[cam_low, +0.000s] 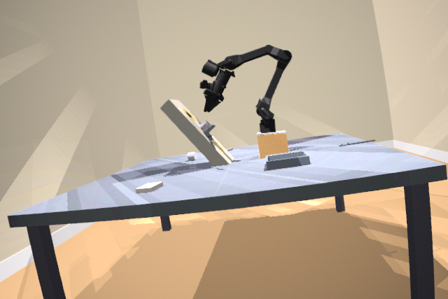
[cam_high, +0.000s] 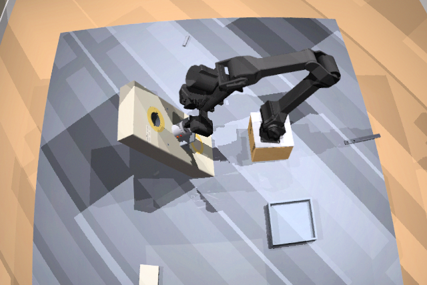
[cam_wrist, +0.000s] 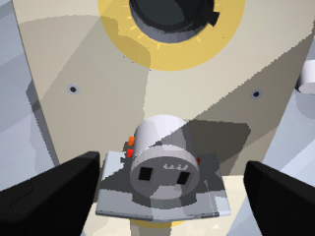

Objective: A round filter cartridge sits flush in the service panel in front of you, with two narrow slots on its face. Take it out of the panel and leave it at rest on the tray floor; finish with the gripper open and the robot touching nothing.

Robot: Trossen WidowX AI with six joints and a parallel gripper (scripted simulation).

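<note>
Right now the filter cartridge is 10 mm ahead of my gripper tip and 70 mm below it. The rest, counted from my gripper tip: service panel (50 mm ahead, 10 mm to the left, 80 mm below); then grey bracket (100 mm below); then square tray (360 mm behind, 240 mm to the left, 240 mm below).
</note>
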